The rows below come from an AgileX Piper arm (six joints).
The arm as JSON. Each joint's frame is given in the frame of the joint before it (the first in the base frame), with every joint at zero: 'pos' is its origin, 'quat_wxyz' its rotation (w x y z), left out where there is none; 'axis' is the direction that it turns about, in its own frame. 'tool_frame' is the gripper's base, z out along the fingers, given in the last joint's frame.
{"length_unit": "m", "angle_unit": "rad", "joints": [
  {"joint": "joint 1", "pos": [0.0, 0.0, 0.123], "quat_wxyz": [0.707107, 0.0, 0.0, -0.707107], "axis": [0.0, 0.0, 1.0]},
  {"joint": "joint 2", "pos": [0.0, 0.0, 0.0], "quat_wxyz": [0.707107, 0.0, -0.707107, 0.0], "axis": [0.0, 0.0, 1.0]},
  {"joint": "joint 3", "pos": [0.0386, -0.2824, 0.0], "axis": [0.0, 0.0, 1.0]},
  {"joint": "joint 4", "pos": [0.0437, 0.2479, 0.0], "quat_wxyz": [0.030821, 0.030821, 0.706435, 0.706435], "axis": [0.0, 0.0, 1.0]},
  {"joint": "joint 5", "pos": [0.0, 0.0, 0.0], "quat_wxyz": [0.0, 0.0, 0.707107, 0.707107], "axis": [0.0, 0.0, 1.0]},
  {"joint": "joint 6", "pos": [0.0, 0.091, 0.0], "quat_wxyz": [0.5, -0.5, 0.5, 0.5], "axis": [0.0, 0.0, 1.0]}
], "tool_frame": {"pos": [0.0, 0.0, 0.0], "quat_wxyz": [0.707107, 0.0, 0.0, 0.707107]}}
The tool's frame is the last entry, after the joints.
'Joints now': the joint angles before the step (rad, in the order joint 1, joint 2, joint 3, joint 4, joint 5, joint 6). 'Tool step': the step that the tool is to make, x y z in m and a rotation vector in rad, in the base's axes. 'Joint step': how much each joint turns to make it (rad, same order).
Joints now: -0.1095, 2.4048, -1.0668, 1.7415, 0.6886, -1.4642
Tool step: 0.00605, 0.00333, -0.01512, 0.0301, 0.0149, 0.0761
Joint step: 0.0000, 0.0690, -0.0722, -0.0949, 0.0479, 0.0418
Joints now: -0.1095, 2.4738, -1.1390, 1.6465, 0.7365, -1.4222
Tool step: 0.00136, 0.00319, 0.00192, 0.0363, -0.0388, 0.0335
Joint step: 0.0000, 0.0063, -0.0067, 0.0126, 0.0515, -0.0435
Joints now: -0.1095, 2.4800, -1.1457, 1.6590, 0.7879, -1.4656
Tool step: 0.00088, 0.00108, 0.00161, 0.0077, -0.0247, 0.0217
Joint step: 0.0000, 0.0000, -0.0034, 0.0011, 0.0185, -0.0263
